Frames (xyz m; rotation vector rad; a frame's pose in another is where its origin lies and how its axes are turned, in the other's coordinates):
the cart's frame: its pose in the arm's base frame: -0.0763 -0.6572 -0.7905 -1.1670 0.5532 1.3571
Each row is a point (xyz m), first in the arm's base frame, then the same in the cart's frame.
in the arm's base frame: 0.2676 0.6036 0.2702
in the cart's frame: -0.2787 -0.8892 1.4017
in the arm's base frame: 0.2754 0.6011 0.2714
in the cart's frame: -0.2793 -0.8963 1.3976
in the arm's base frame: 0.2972 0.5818 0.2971
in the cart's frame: -0.3059 -0.9212 1.3840
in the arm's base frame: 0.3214 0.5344 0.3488
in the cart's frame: -0.3672 -0.9513 1.3551
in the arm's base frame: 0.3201 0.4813 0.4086
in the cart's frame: -0.4434 -0.9593 1.3321
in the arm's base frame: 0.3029 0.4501 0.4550
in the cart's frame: -0.5013 -0.9522 1.3279
